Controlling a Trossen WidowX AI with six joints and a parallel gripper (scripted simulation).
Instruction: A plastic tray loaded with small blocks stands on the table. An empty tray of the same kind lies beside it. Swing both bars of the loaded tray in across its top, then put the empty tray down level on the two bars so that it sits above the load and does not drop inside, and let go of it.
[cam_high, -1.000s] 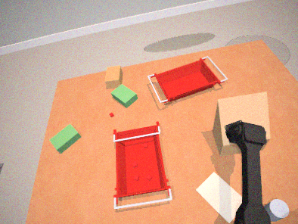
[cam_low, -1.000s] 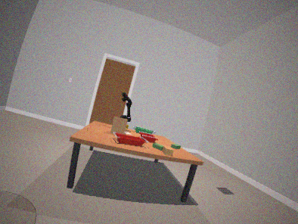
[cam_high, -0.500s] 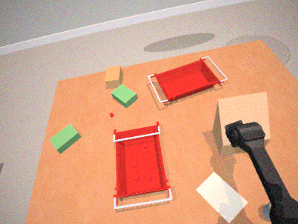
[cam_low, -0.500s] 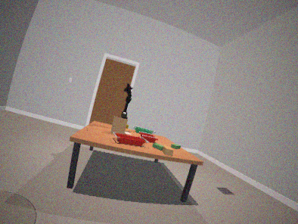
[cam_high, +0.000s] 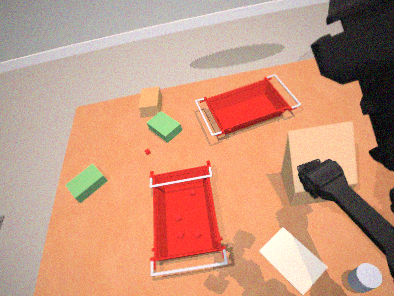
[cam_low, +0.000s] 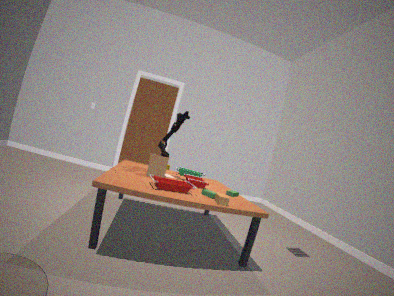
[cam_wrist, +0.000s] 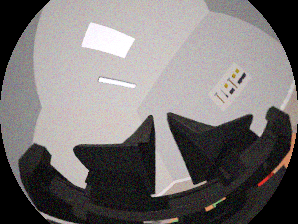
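The red tray is 680 mm below my gripper tip, 510 mm to the right of it and 90 mm behind it. Round my gripper tip: grey cylinder 690 mm below, 170 mm behind, 150 mm to the left; tiny red cube 720 mm below, 440 mm to the right, 320 mm ahead; white sheet 720 mm below, 60 mm to the left, 30 mm behind.
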